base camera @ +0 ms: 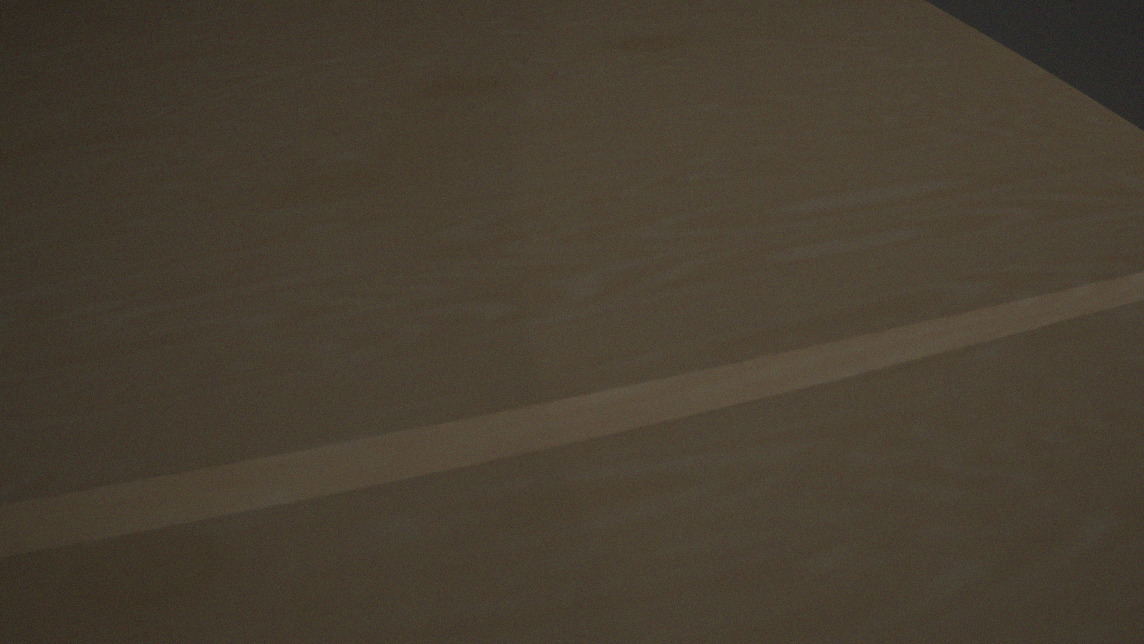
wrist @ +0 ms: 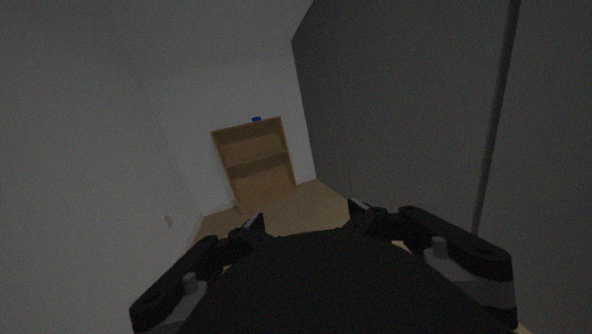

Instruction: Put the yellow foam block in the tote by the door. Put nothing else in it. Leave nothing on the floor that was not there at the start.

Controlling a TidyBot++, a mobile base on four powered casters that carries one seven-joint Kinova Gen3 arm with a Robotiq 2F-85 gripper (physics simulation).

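Places are measured from the arm's base along level axes (x ahead, y left, z up), in millimetres.
Where they show: gripper, between the fingertips: (wrist: 306,215).
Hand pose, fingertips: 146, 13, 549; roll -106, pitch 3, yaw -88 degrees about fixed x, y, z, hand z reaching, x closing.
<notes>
After its pixels a point has its place, as x, y, z.
My gripper (wrist: 306,215) @[146, 13, 549] is open, its two dark fingers wide apart at the bottom of the wrist view, with nothing seen between them. The yellow foam block does not show in either view. The tote and the door do not show in either view. The dark body of the gripper hides the lower middle of the wrist view.
A wooden shelf unit (wrist: 288,160) @[2026, 225, 90] stands by the far wall, with a small blue thing (wrist: 256,119) @[1985, 481, 682] on its top. A tall grey panel (wrist: 410,110) @[910, -603, 533] rises on the right, a pale wall (wrist: 90,150) @[912, 1227, 702] on the left. A lighter strip crosses the wooden floor (base camera: 512,240) @[556, 83, -396].
</notes>
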